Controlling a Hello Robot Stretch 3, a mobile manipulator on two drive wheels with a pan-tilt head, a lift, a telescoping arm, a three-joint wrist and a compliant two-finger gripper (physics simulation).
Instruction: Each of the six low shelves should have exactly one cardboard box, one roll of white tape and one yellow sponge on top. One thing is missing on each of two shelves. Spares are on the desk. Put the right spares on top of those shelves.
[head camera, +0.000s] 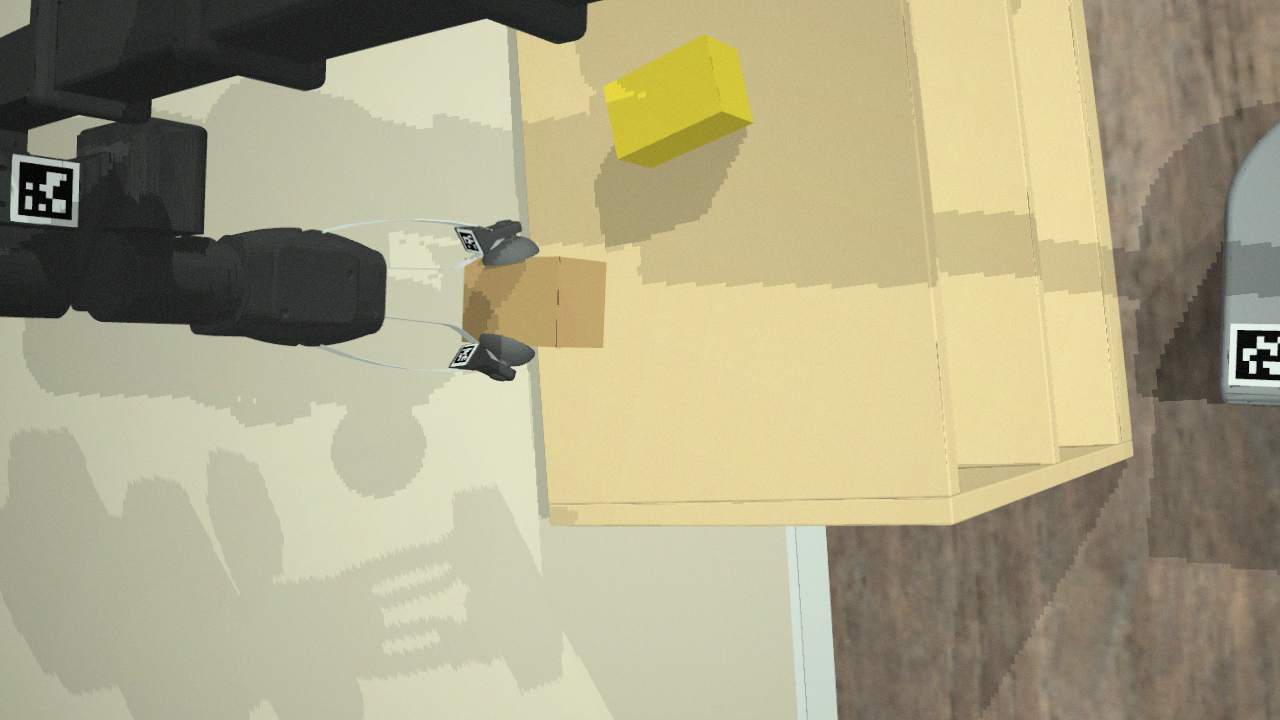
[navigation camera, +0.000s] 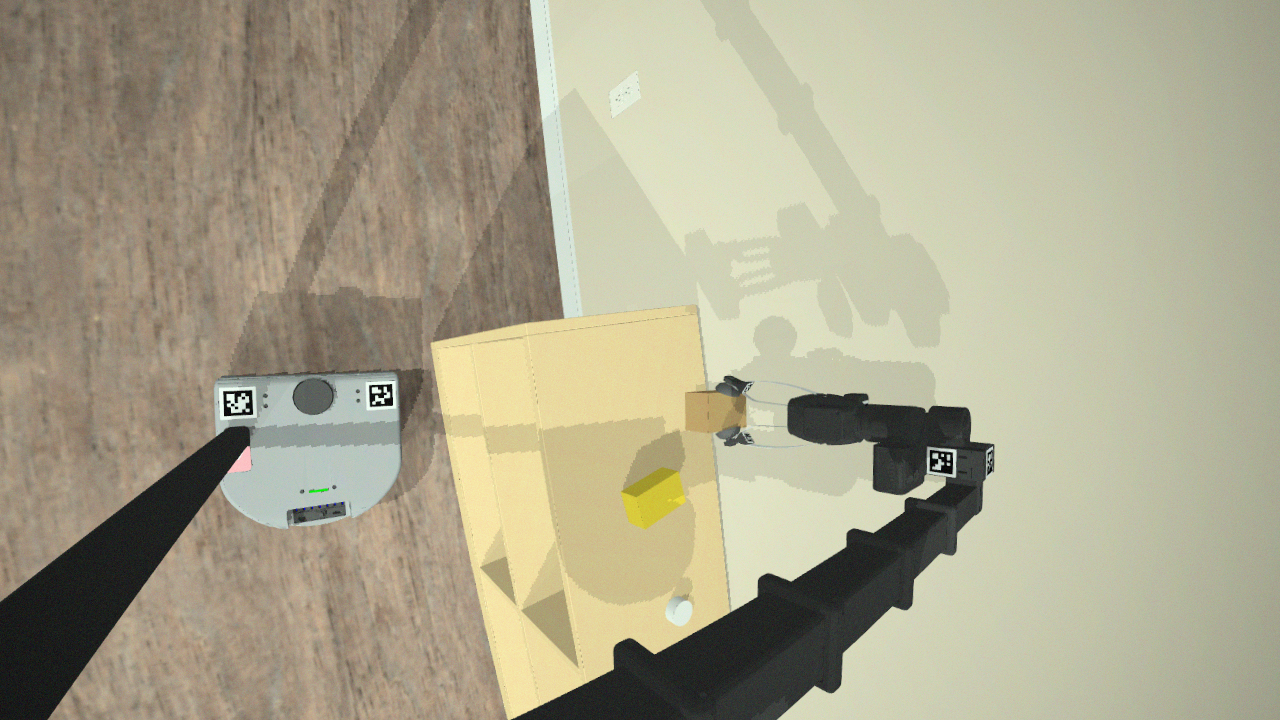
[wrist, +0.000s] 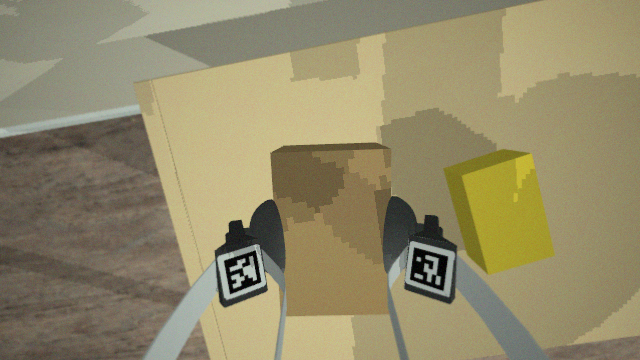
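My gripper (head camera: 508, 300) (navigation camera: 733, 411) (wrist: 332, 224) is shut on a brown cardboard box (head camera: 581, 304) (navigation camera: 707, 410) (wrist: 336, 287), one finger on each side. The box is over the wall-side part of a low wooden shelf (head camera: 760, 394) (navigation camera: 617, 367) (wrist: 220, 120); whether it touches the top I cannot tell. A yellow sponge (head camera: 671, 102) (navigation camera: 653, 497) (wrist: 510, 215) lies on the shelf top beside the box, apart from it. A roll of white tape (navigation camera: 679, 610) stands on the same top, farther along past the sponge. The desk does not show in these views.
A pale wall (head camera: 223, 555) (navigation camera: 1118, 268) runs along the shelf's back edge. My grey base (navigation camera: 349, 465) (head camera: 1257, 268) stands on the wooden floor (navigation camera: 179, 179) at the shelf's open side. My black arm (navigation camera: 805, 617) crosses over the tape end of the shelf.
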